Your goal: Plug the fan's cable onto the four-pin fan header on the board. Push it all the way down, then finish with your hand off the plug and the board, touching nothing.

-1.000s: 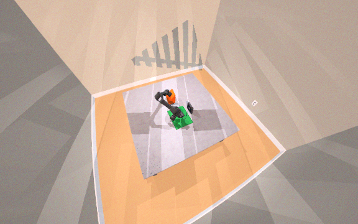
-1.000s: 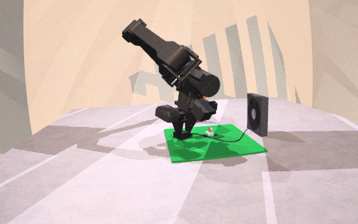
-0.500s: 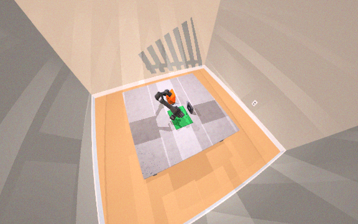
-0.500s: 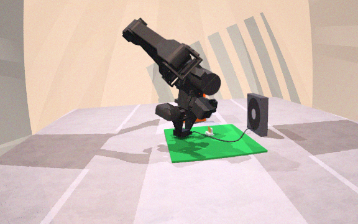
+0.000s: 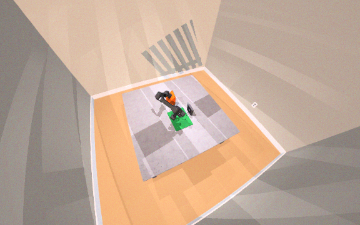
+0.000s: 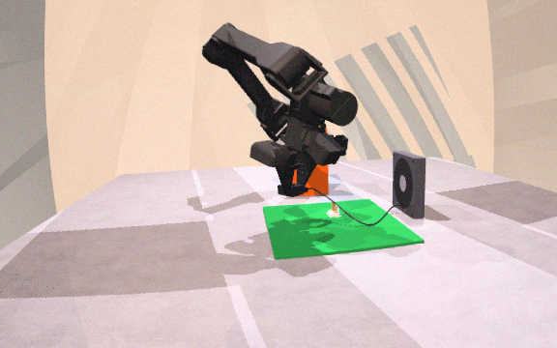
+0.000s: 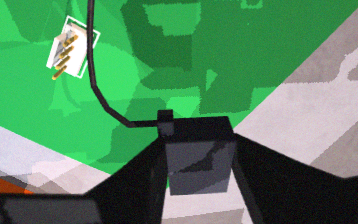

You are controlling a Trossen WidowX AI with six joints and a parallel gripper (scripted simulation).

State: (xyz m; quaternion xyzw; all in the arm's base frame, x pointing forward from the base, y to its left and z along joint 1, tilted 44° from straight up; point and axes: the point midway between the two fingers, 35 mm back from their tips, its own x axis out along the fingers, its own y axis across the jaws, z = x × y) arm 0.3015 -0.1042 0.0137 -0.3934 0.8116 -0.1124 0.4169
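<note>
The white four-pin header is 8 cm to the left of my gripper tip, 6 cm below it and 1 cm behind it. The rest, counted from my gripper tip: dark fan plug 1 cm behind; then green board 7 cm to the left, 7 cm below, 3 cm ahead; then black fan 24 cm to the left, 1 cm ahead.
</note>
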